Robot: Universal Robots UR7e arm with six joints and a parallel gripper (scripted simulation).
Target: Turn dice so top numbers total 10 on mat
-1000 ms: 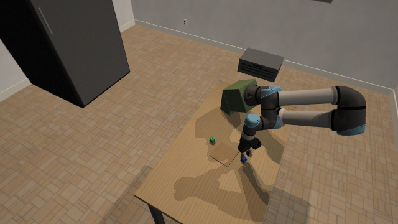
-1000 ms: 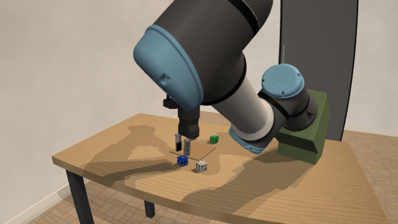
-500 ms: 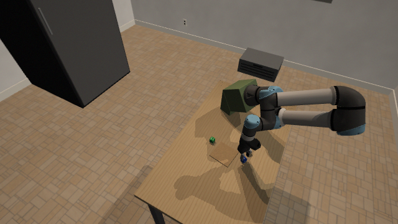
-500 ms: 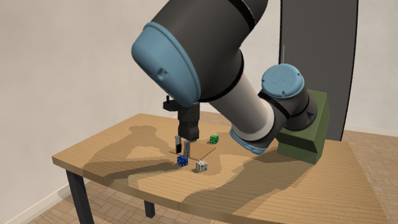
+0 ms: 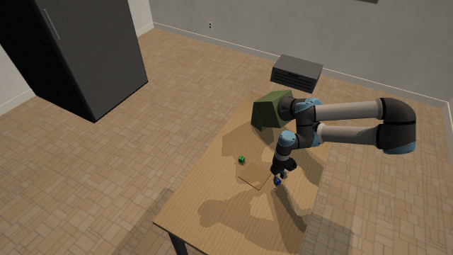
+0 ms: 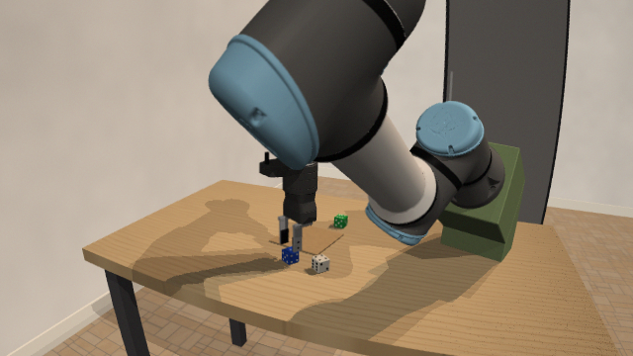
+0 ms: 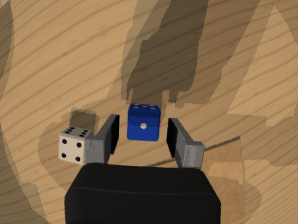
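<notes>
Right now my hand is 4 cm above the blue die. From my hand the other things lie so: tan mat (13 cm to the right, 5 cm below, 3 cm ahead); green die (25 cm to the right, 4 cm below, 1 cm behind); white die (8 cm behind, 4 cm below).
</notes>
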